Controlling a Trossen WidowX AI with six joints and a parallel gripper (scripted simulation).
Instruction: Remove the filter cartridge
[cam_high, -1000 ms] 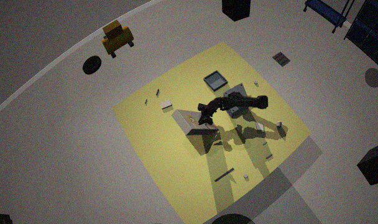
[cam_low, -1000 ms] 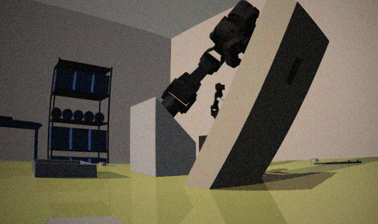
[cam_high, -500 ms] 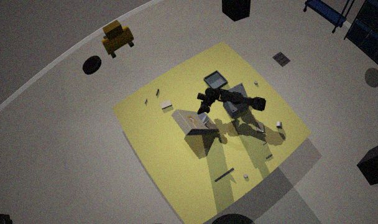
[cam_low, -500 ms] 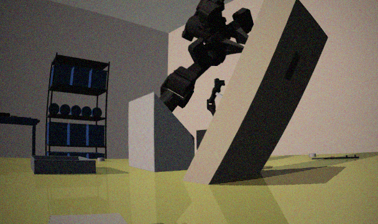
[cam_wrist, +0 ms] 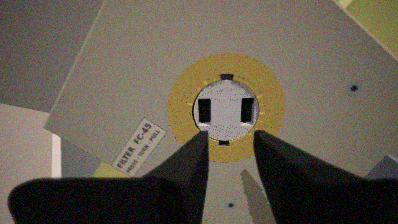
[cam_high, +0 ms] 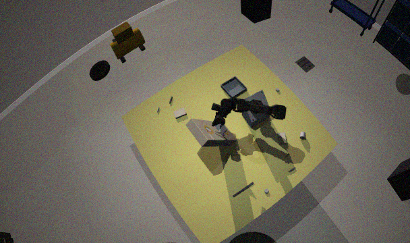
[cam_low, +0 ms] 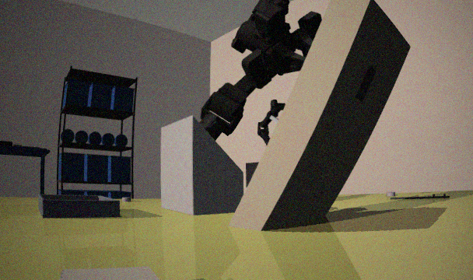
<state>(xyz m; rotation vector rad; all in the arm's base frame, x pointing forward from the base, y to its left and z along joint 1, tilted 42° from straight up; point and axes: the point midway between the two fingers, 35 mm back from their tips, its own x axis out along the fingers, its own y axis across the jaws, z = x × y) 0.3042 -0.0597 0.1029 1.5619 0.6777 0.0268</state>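
Right now the round filter cartridge is 4 cm ahead of my gripper tip and 3 cm below it. The rest, counted from my gripper tip: tray: 36 cm behind, 31 cm to the right, 25 cm below; service panel: 11 cm below.
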